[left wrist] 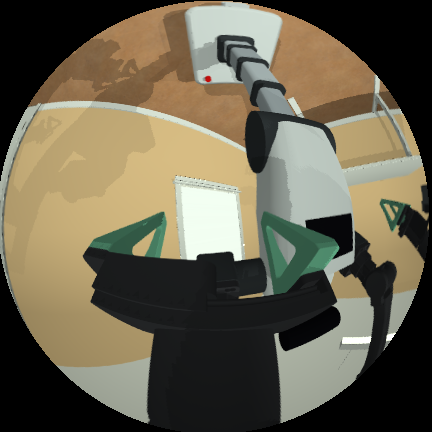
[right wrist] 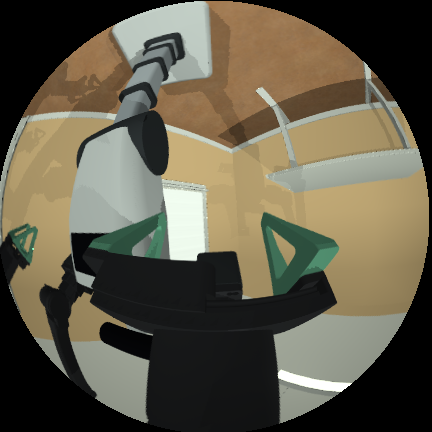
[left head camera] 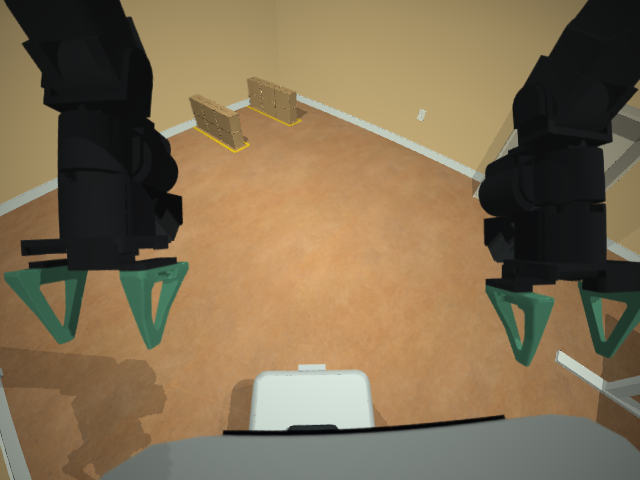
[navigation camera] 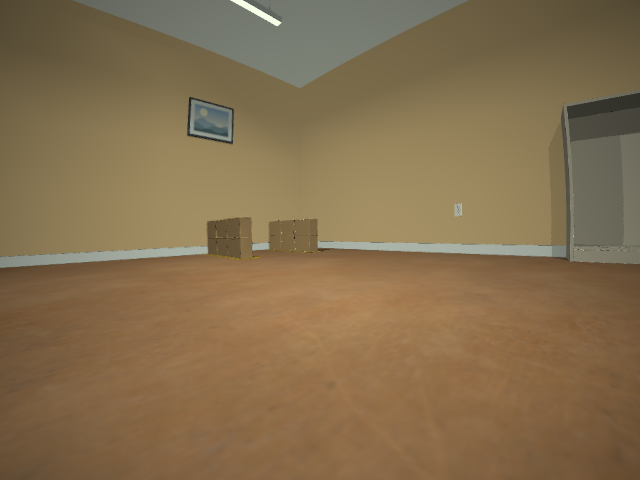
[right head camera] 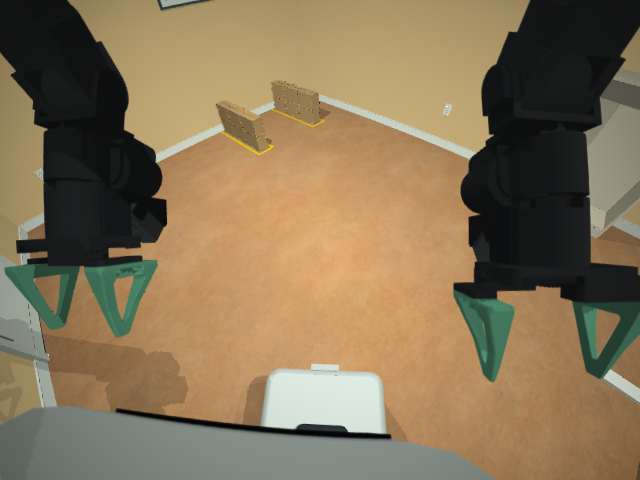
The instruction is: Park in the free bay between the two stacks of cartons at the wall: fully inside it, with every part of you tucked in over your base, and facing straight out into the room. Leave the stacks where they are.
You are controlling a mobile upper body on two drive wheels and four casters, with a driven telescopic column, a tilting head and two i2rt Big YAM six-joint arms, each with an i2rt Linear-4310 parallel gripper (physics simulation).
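Seen in the pictures: left gripper, fingertip midpoint: (left wrist: 213, 216) (right wrist: 32, 226) (left head camera: 108, 344) (right head camera: 88, 331); right gripper, fingertip midpoint: (left wrist: 384, 201) (right wrist: 213, 217) (left head camera: 564, 359) (right head camera: 542, 377); left arm's base, link origin: (left wrist: 217, 297) (right wrist: 77, 277); right arm's base, link origin: (left wrist: 355, 257) (right wrist: 218, 299).
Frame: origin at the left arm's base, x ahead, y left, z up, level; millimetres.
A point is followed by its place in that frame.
The nearer carton stack (left head camera: 217, 122) (right head camera: 241, 126) (navigation camera: 229, 238) stands far off, against the wall at left, with a yellow line round its foot. The farther carton stack (left head camera: 272, 100) {z -1204, x 3333, y 250 mm} (right head camera: 296, 102) {z -1202, x 3323, y 239 mm} (navigation camera: 293, 235) {z -1229, x 3318, y 232 mm} stands to its right, near the room's corner. The bay lies between them. My white base (left head camera: 311, 400) {z -1150, x 196, y -221 mm} (right head camera: 324, 400) {z -1150, x 196, y -230 mm} (left wrist: 234, 25) {z -1150, x 176, y -216 mm} (right wrist: 192, 30) {z -1150, x 95, y -395 mm} is out on the open floor, facing the corner. My left gripper (left head camera: 107, 343) {z -164, x 152, y -9 mm} (right head camera: 87, 331) {z -164, x 152, y -9 mm} (left wrist: 213, 216) {z -164, x 152, y -9 mm} and right gripper (left head camera: 566, 360) {z -164, x 128, y -451 mm} (right head camera: 545, 378) {z -164, x 128, y -451 mm} (right wrist: 214, 215) {z -164, x 128, y -451 mm} are open and empty, held out in front, wide to either side.
A grey shelf unit (navigation camera: 569, 186) {z -911, x 1855, y -1813 mm} stands at the right wall. A wall outlet (left head camera: 421, 114) {z -1002, x 2658, y -1380 mm} (right head camera: 447, 109) {z -1009, x 2659, y -1382 mm} (navigation camera: 458, 209) {z -1006, x 2657, y -1385 mm} is between it and the corner. A framed picture (navigation camera: 210, 120) {z 119, x 3083, y 1151 mm} hangs above the stacks. A white metal frame leg (left head camera: 581, 370) (right wrist: 280, 120) {z -1149, x -766, y -1167 mm} stands near my right side. A wall (left wrist: 100, 165) {z -683, x -428, y 818 mm} is behind me.
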